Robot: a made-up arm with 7 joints.
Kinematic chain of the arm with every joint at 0, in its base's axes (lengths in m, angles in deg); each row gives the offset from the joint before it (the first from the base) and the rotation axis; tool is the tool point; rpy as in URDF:
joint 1: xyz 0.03 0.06 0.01 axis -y
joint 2: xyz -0.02 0.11 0 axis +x
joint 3: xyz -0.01 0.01 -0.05 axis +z
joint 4: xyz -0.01 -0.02 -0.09 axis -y
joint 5: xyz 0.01 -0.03 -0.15 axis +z
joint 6: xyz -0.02 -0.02 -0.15 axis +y
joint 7: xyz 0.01 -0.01 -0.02 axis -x
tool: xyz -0.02 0.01 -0.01 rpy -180 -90 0
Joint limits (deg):
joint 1: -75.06..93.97
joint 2: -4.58..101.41
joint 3: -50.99..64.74
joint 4: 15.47..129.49
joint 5: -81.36..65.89
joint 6: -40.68..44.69
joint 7: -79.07..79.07
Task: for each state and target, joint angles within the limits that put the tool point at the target. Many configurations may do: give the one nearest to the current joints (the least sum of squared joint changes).
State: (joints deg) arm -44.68 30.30 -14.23 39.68 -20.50 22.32 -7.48
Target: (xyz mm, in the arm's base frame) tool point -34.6 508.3 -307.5
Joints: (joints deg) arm -12.91 53.16 -10.27 15.47 -19.06 8.90 5.41
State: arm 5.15 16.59 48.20 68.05 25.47 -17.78 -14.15
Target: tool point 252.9 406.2 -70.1
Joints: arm -1.89 12.96 51.80 92.81 26.68 -20.54 -16.53
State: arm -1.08 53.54 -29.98 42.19 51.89 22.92 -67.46
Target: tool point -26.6 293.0 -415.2
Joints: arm -8.09 32.27 -37.13 22.17 50.78 19.00 -62.05
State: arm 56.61 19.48 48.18 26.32 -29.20 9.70 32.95
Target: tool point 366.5 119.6 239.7
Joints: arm 88.70 -4.58 6.35 59.82 -21.52 5.93 34.02
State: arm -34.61 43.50 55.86 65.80 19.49 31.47 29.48
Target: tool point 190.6 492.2 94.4
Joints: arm 4.07 52.97 64.74 83.77 -0.36 40.02 21.68
